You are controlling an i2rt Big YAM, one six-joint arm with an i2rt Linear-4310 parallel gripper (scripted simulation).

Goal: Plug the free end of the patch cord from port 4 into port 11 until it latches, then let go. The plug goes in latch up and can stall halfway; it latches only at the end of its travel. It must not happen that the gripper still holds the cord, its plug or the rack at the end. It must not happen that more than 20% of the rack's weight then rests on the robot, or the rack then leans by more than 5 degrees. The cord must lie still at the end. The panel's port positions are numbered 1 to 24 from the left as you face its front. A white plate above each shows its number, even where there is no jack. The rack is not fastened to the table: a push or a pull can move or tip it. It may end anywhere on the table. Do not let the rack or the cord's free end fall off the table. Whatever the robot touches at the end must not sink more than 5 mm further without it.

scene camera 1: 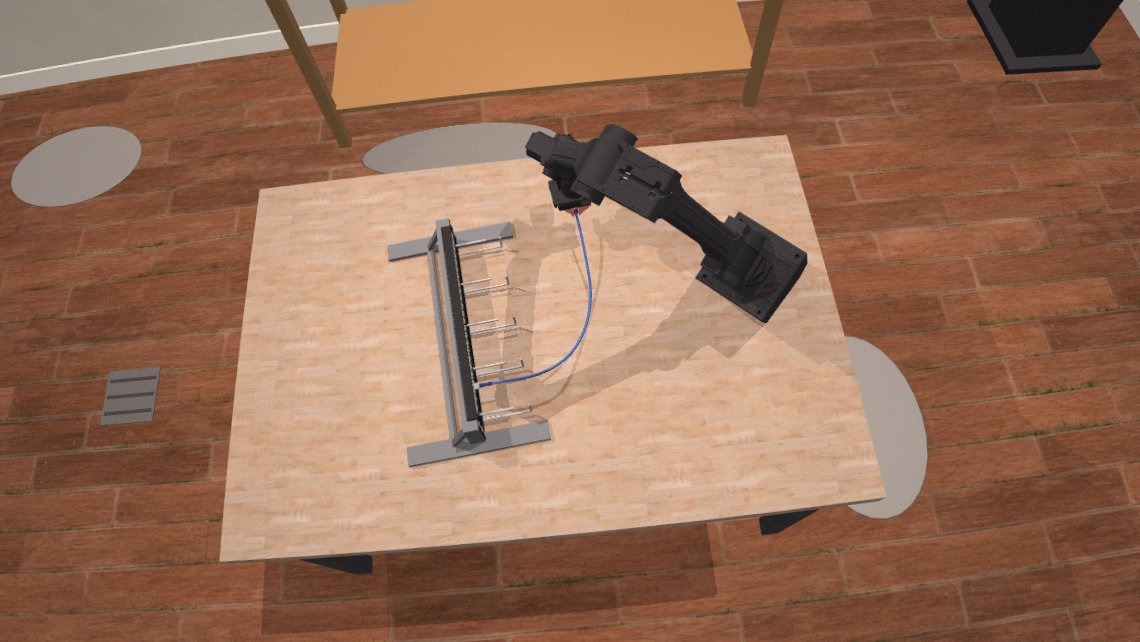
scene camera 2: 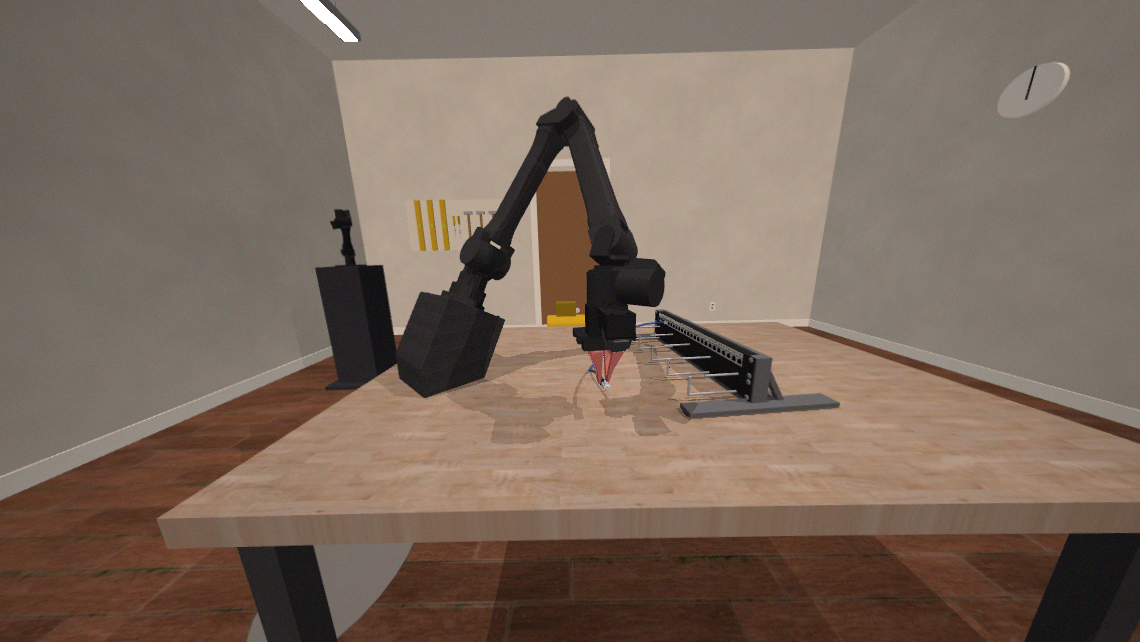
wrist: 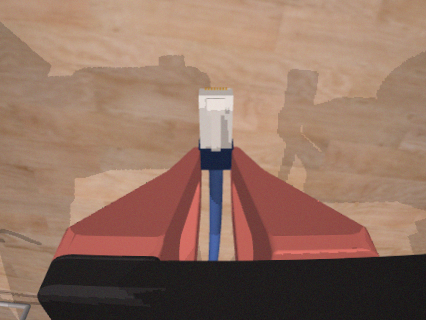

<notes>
In view: the gripper [scene camera 2: 602, 382] and a white plug [wrist: 215, 104].
The gripper also shows in scene camera 1 [scene camera 1: 575, 213] and in the wrist view [wrist: 216, 160].
</notes>
